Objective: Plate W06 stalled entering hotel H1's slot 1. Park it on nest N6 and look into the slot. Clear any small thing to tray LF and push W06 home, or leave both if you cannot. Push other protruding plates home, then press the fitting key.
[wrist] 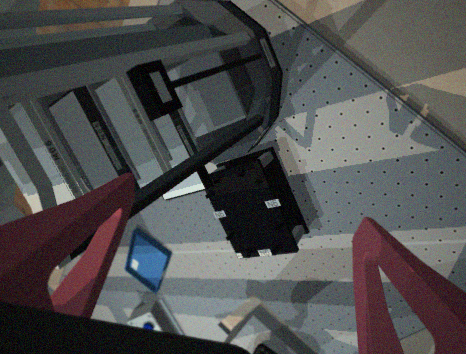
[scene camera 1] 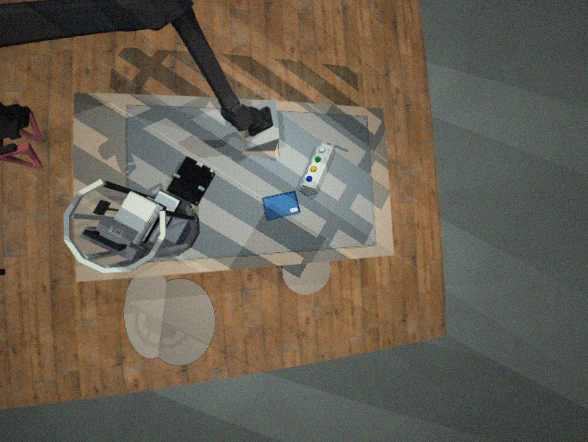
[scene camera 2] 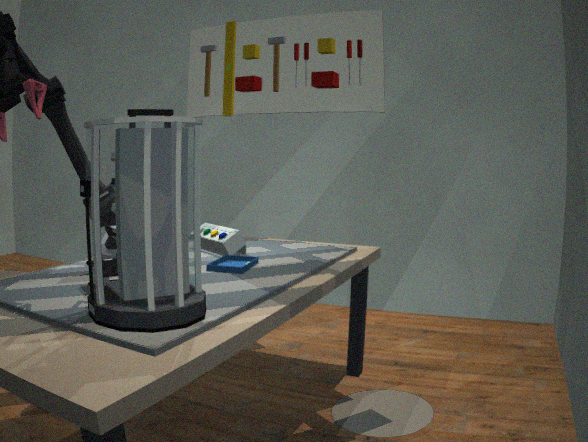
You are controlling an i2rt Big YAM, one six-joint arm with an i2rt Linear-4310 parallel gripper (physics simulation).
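Frame: origin at the arm's base, x ahead, y left, z up, level; metres.
Where they show: gripper, between the fingertips: (wrist: 247, 206) (scene camera 1: 40, 154) (scene camera 2: 21, 130); arm's base, origin of its link: (scene camera 1: 260, 122).
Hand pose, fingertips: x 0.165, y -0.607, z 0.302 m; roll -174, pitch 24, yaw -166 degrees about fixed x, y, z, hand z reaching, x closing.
Observation:
Things, the pixels of their top centre, and the offset from my fingertips. "spot": a spot on its surface instead.
- stack, centre of its top: (scene camera 2: 142, 111) (scene camera 1: 109, 224) dx +0.208, dy +0.150, dz +0.028 m
- pale plate, centre of its top: (wrist: 163, 154) (scene camera 1: 161, 210) dx +0.159, dy +0.190, dz -0.211 m
- black nest block, centre of its top: (wrist: 242, 218) (scene camera 2: 115, 258) (scene camera 1: 189, 179) dx +0.039, dy +0.282, dz -0.303 m
- blue tray, centre of its top: (wrist: 144, 263) (scene camera 2: 233, 260) (scene camera 1: 282, 204) dx +0.198, dy +0.646, dz -0.362 m
- key box, centre of its top: (scene camera 2: 216, 226) (scene camera 1: 321, 165) dx +0.057, dy +0.843, dz -0.295 m
- black rail, a spot on its surface: (wrist: 172, 175) spot: dx +0.095, dy +0.128, dz -0.124 m
My gripper (scene camera 1: 40, 154) (scene camera 2: 21, 129) (wrist: 247, 206) is open and empty, high up beside the caged hotel stack. The stack (scene camera 1: 135, 207) (scene camera 2: 150, 215) (wrist: 112, 130) stands inside a round cage; slot 1 and its inside cannot be made out. A pale plate (scene camera 1: 167, 200) (wrist: 184, 191) sticks out of the stack on the nest side; its label is not readable. The black nest block (scene camera 1: 191, 180) (wrist: 255, 225), with an N6 label in the wrist view, holds no visible plate. The blue tray (scene camera 1: 281, 205) (scene camera 2: 232, 264) (wrist: 148, 262) shows no small thing. The key box (scene camera 1: 317, 167) (scene camera 2: 217, 237) has coloured keys.
The cage's black base (scene camera 2: 147, 317) (wrist: 272, 95) stands close beside the nest. Upright bars and a black rail (wrist: 172, 175) run around the stack. The arm's pedestal (scene camera 1: 265, 142) stands at the mat's back edge. A tool board (scene camera 2: 285, 65) hangs on the wall.

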